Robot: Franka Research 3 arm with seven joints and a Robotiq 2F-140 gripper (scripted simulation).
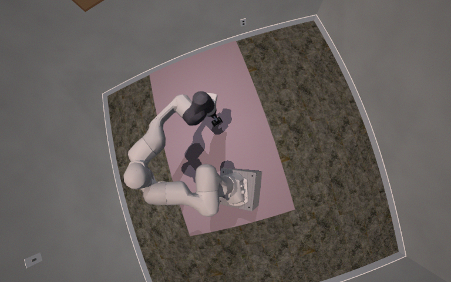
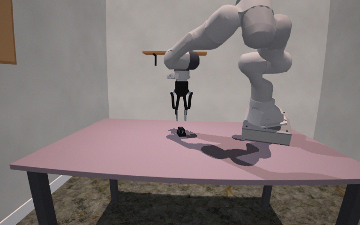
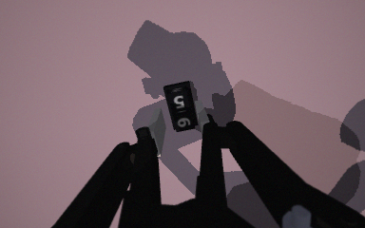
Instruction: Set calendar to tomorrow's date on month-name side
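Right now the black digit cube is 90 mm below my hand. From my hand the other things lie so: black calendar tray 10 mm behind, 10 mm to the left, 100 mm below.
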